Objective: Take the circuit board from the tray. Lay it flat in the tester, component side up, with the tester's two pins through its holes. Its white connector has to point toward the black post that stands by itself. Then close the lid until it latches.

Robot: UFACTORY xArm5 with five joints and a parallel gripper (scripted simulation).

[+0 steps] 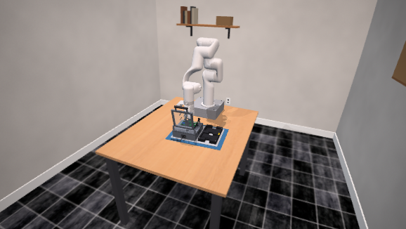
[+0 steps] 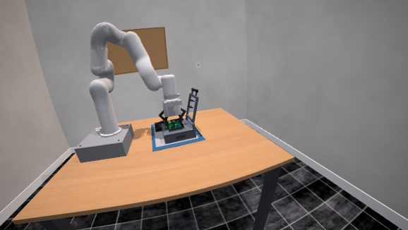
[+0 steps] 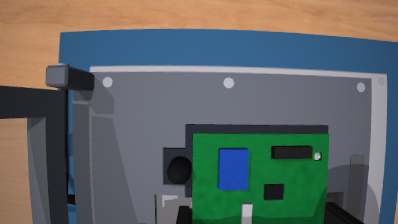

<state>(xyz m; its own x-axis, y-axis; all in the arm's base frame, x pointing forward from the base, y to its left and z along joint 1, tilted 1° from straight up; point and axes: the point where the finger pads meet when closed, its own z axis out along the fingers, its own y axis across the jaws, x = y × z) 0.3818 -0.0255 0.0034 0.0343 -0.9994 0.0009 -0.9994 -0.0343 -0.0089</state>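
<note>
Right now the green circuit board is right at my hand. The rest, counted from my hand: clear-windowed lid (120 mm ahead, 100 mm above); tester (30 mm ahead, 40 mm to the left, 30 mm above).
</note>
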